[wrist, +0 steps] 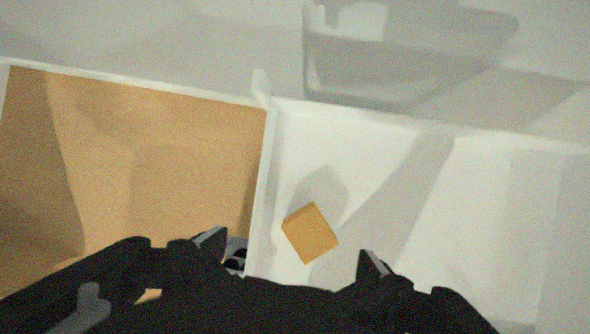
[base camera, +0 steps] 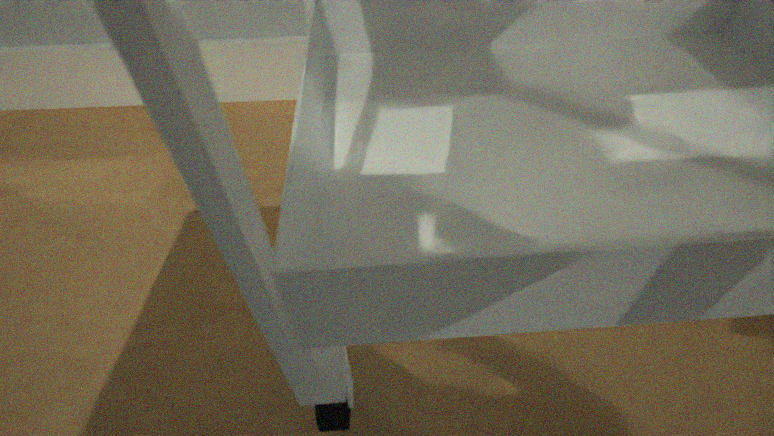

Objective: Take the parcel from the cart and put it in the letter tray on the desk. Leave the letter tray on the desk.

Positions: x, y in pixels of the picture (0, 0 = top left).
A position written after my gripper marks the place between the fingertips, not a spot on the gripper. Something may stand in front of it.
My gripper shows in the wrist view point(291, 252); in the base camera view it is out of frame. A tan cardboard parcel shows in the wrist view point(306, 229); in the base camera view it is out of frame.
